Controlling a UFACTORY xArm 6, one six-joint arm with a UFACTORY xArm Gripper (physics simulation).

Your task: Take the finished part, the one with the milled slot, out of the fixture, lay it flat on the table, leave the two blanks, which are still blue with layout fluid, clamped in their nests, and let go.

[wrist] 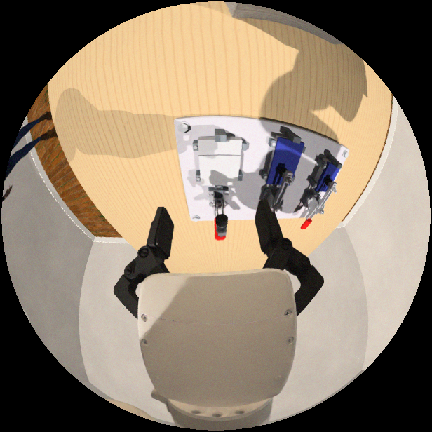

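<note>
The finished part (220, 166), a pale block with a thin line across it, sits in the left nest of the fixture plate (252, 131). Its toggle clamp (218, 195) is swung back, with no arm over the part. Two blue blanks (292, 150) (328, 176) sit in the middle and right nests, with clamp arms reaching over them. My gripper (212, 212) is open and empty, its fingers wide apart on the near side of the plate, short of the finished part. The right finger hides part of the middle clamp and its handle.
A red clamp handle (219, 231) with a black tip above it lies between the fingers in view. Another red handle (306, 224) is at the right. The wooden table (125, 180) surrounds the plate. A grey object (285, 19) shows at the top edge.
</note>
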